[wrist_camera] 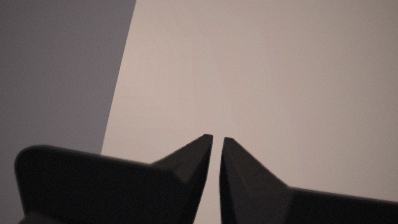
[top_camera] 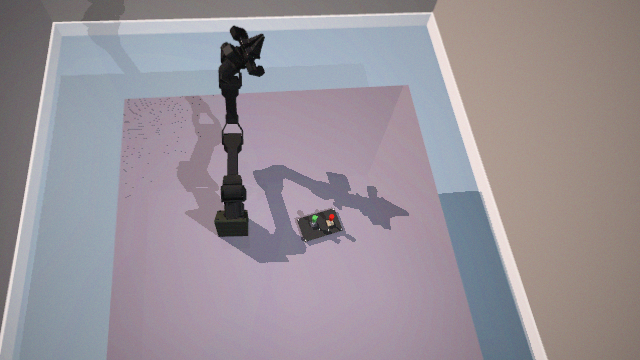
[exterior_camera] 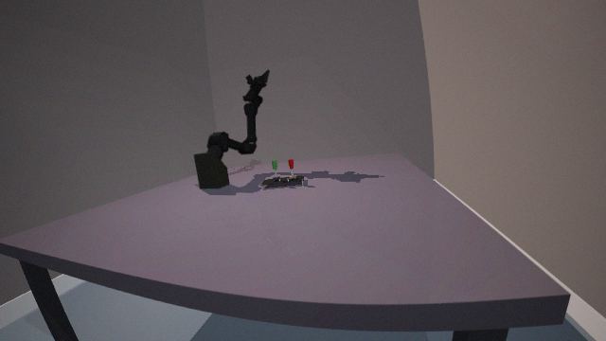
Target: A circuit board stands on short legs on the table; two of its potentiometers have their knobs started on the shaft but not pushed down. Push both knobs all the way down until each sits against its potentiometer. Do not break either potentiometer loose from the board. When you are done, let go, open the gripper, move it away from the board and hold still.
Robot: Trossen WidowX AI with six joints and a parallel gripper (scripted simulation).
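Now: gripper tip 10 cm short of the green knob, 48 cm to the left of it and 49 cm above it. From my gripper tip the other things lie so: red knob 16 cm ahead, 49 cm to the right, 50 cm below.
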